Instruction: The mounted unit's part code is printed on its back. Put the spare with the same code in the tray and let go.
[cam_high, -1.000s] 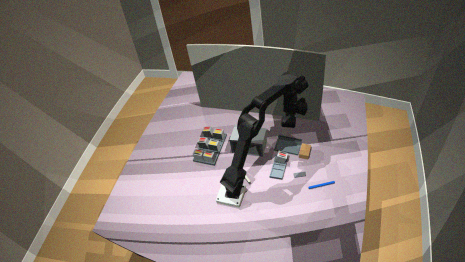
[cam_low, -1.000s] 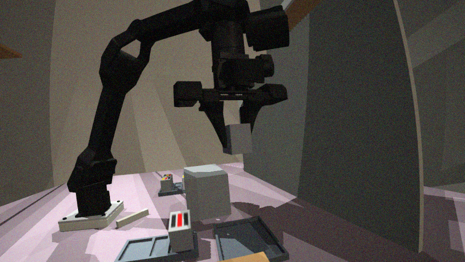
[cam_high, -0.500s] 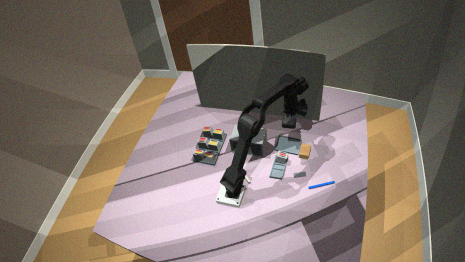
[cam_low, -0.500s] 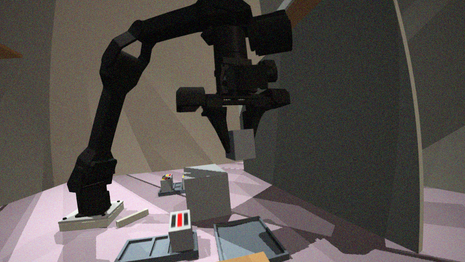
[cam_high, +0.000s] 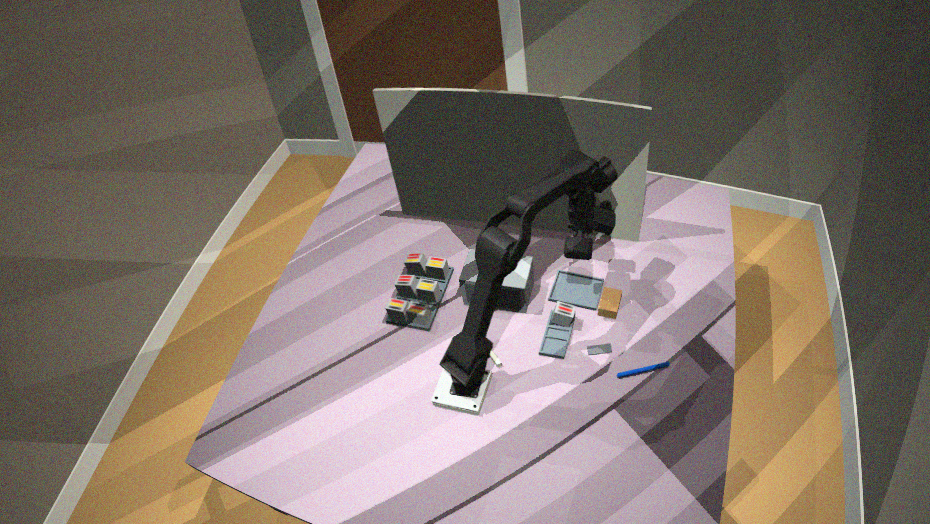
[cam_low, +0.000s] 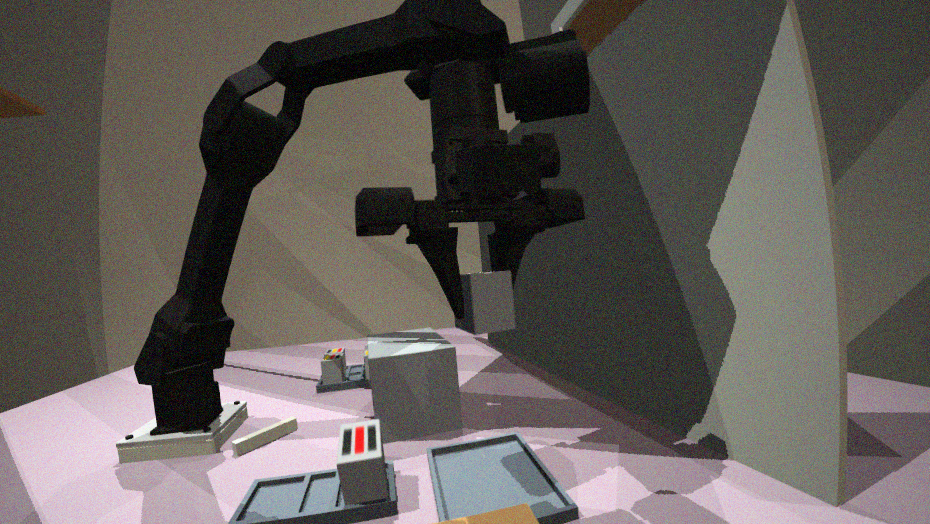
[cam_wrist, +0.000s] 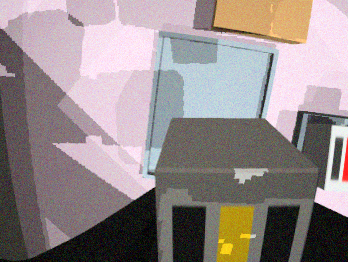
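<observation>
Right now my gripper tip is 14 cm above the blue-grey tray. Also, from my gripper tip: slotted holder: 15 cm behind, 14 cm below, 3 cm to the left; tan block: 13 cm below, 9 cm to the right, 4 cm behind; tall grey panel: 21 cm ahead, 19 cm to the left, 8 cm above.
</observation>
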